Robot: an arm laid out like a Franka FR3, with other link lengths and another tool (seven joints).
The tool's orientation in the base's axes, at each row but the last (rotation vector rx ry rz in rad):
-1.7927, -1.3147, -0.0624
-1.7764, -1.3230, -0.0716
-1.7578, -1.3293, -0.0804
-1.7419, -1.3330, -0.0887
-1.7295, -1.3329, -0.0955
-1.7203, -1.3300, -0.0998
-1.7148, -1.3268, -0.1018
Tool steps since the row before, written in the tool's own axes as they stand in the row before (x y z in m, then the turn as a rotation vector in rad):
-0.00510, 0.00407, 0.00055, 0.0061, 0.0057, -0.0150
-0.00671, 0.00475, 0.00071, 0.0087, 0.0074, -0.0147
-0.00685, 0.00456, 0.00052, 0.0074, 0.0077, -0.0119
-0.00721, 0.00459, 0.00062, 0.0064, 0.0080, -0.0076
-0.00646, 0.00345, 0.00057, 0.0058, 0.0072, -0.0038
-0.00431, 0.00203, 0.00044, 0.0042, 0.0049, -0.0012
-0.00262, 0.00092, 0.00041, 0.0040, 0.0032, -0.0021
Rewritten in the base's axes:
0.00074, -0.00361, -0.00541, 0.0137, -0.0057, 0.0087
0.00058, -0.00464, -0.00680, 0.0160, -0.0037, 0.0088
0.00052, -0.00475, -0.00672, 0.0144, -0.0027, 0.0063
0.00040, -0.00485, -0.00706, 0.0124, -0.0005, 0.0031
-0.00016, -0.00426, -0.00598, 0.0098, 0.0017, 0.0010
-0.00035, -0.00277, -0.00389, 0.0062, 0.0023, 0.0001
-0.00053, -0.00157, -0.00226, 0.0051, 0.0015, 0.0015

